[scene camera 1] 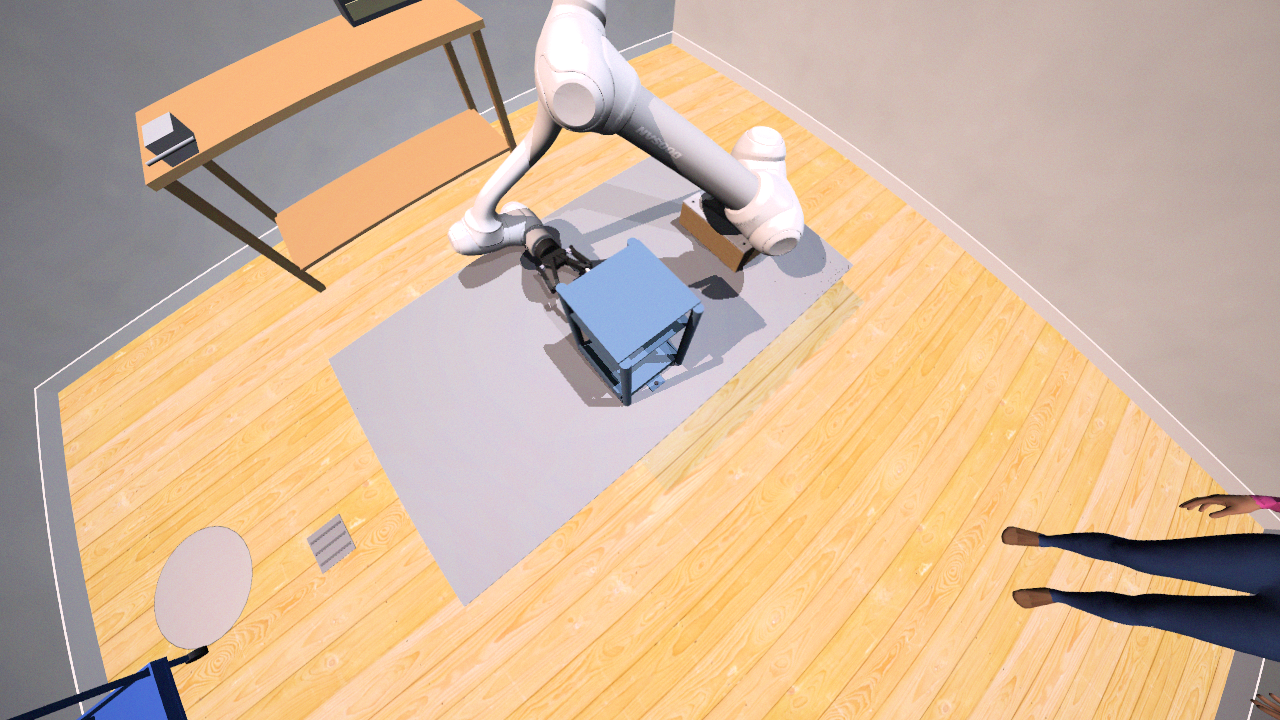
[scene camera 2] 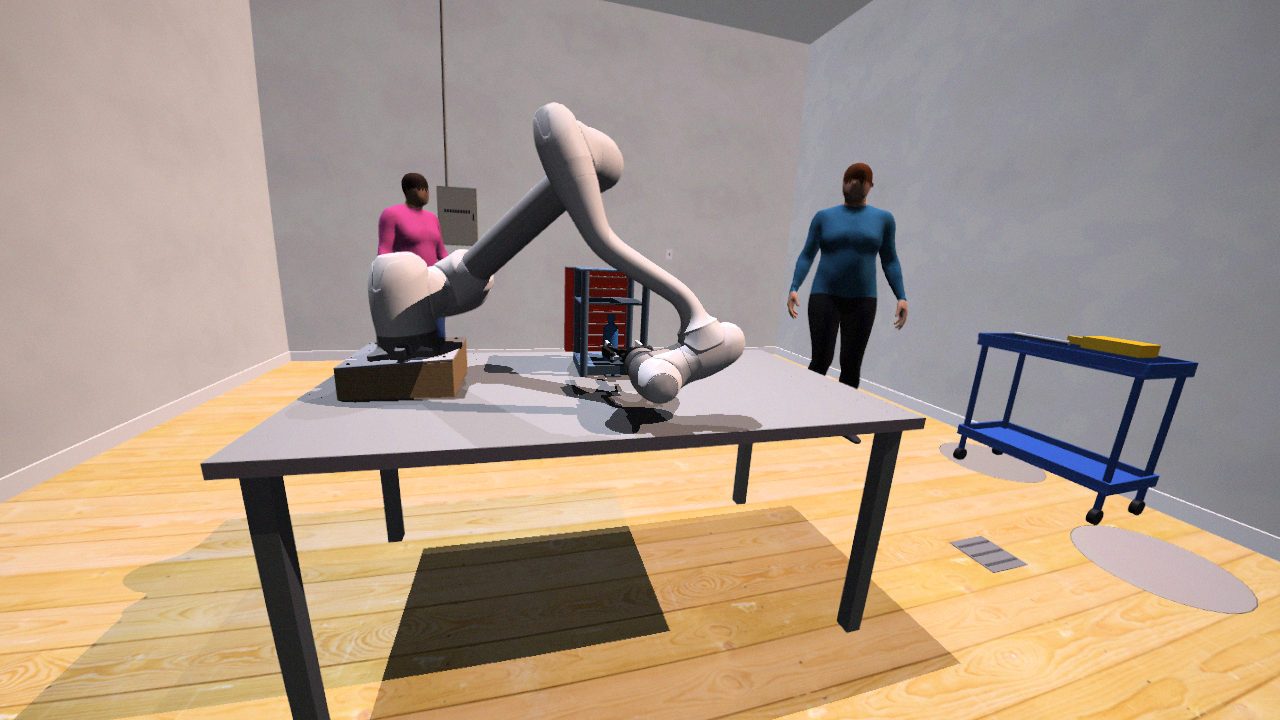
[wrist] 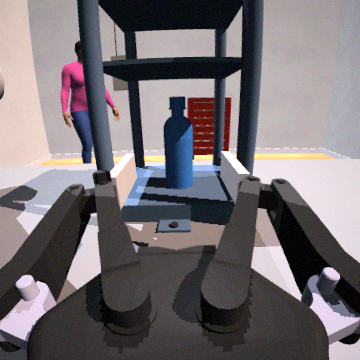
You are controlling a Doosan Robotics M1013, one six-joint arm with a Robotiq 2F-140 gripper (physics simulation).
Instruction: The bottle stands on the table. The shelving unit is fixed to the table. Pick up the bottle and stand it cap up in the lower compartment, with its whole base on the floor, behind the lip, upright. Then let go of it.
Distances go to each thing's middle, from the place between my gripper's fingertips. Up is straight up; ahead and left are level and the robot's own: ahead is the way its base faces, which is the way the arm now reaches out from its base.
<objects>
The blue bottle (wrist: 177,130) lies 1 cm ahead of my hand, 17 cm to the left of it and 1 cm below it. From my hand the other things lie so: blue shelving unit (scene camera 1: 629,306) (1 cm ahead, 19 cm to the left, 5 cm above).
</objects>
